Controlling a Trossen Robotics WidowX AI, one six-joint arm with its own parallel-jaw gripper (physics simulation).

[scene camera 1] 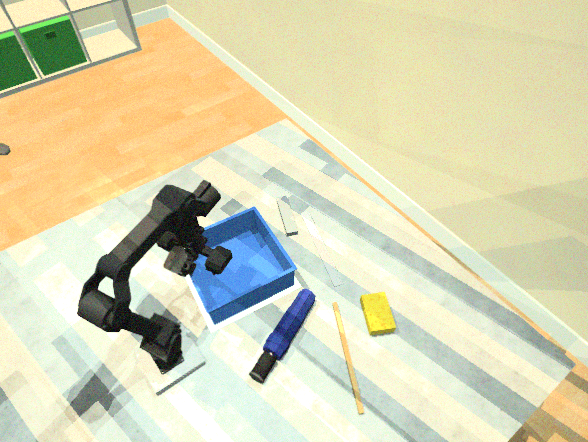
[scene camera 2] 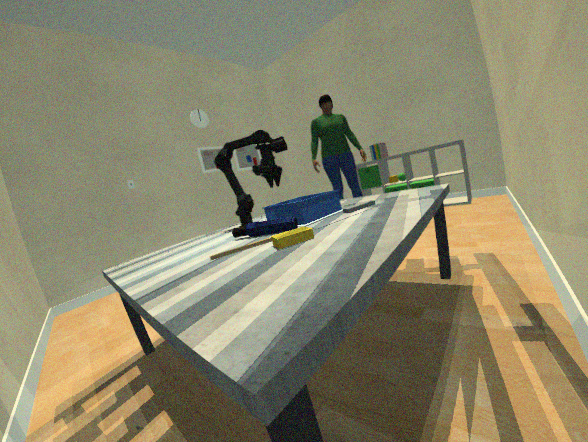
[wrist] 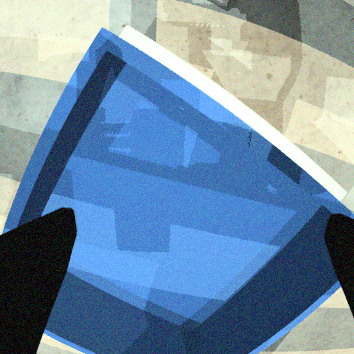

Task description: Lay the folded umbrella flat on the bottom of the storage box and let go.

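Where they show: gripper, fingertip midpoint: [scene camera 1: 200, 266] [scene camera 2: 275, 187] [wrist: 206, 225]; arm's base at its link origin: [scene camera 1: 168, 357].
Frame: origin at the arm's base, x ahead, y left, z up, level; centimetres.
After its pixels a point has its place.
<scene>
The folded umbrella [scene camera 1: 296, 320] @[x 32.3, y -12.4, z 2.6 cm] [scene camera 2: 272, 228] @[x 33.7, y -13.1, z 0.1 cm], dark blue with a black handle, lies flat on the table beside the box's near wall, outside the box. It does not show in the wrist view. The blue storage box [scene camera 1: 255, 298] @[x 27.3, y 0.2, z 1.3 cm] [scene camera 2: 305, 207] @[x 40.2, y 1.1, z 4.3 cm] [wrist: 72, 135] @[x 22.2, y 1.2, z 2.4 cm] is open-topped and stands on the table in front of the arm; its visible bottom is bare, with shadows across it. My gripper [scene camera 1: 200, 264] @[x 17.7, y 9.2, z 15.6 cm] [scene camera 2: 273, 185] @[x 17.7, y 9.2, z 15.6 cm] [wrist: 206, 225] @[x 17.7, y 9.2, z 15.6 cm] is open and empty. It hangs above the box with its fingers pointing down, well clear of the rim and apart from the umbrella.
A yellow sponge-like block [scene camera 1: 378, 314] @[x 51.9, y -23.8, z 0.7 cm] [scene camera 2: 293, 237] @[x 55.3, y -25.2, z -0.3 cm] and a thin wooden stick [scene camera 1: 348, 357] @[x 38.0, y -27.5, z -1.1 cm] [scene camera 2: 240, 249] @[x 36.6, y -31.2, z -1.8 cm] lie beyond the umbrella. A grey bar [scene camera 1: 286, 217] @[x 52.4, y 20.0, z -0.5 cm] [scene camera 2: 358, 206] @[x 54.1, y 19.1, z -0.9 cm] and a clear flat strip [scene camera 1: 322, 250] @[x 54.4, y 3.4, z -2.1 cm] lie beside the box. A person [scene camera 2: 332, 135] stands behind the table.
</scene>
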